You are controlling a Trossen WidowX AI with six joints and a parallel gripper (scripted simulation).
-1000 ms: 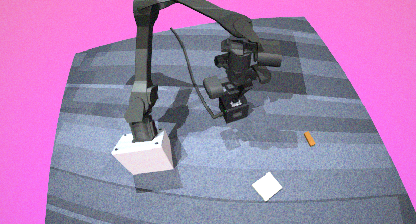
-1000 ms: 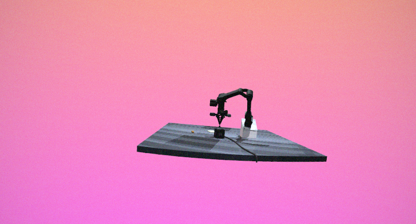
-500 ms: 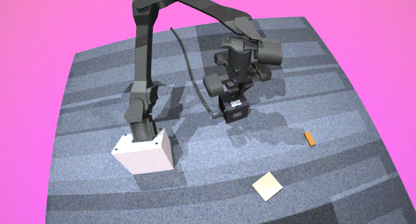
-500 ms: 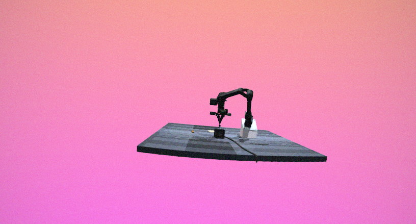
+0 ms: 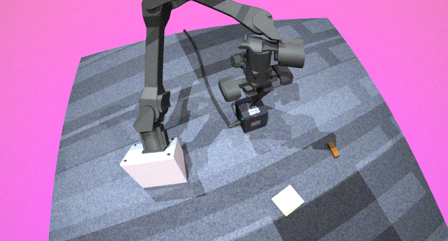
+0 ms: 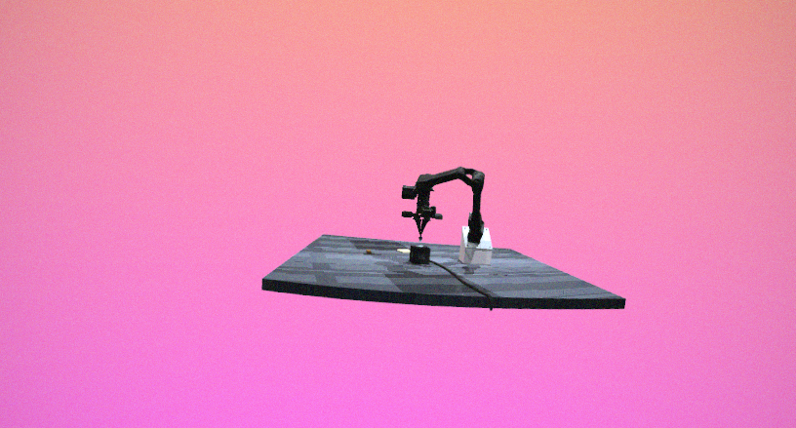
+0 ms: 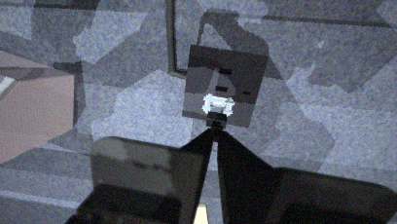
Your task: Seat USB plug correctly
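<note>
Right now the USB plug is 2 cm below my gripper tip. Also, from my gripper tip: cream flat square: 7 cm ahead, 26 cm to the right, 13 cm below.
</note>
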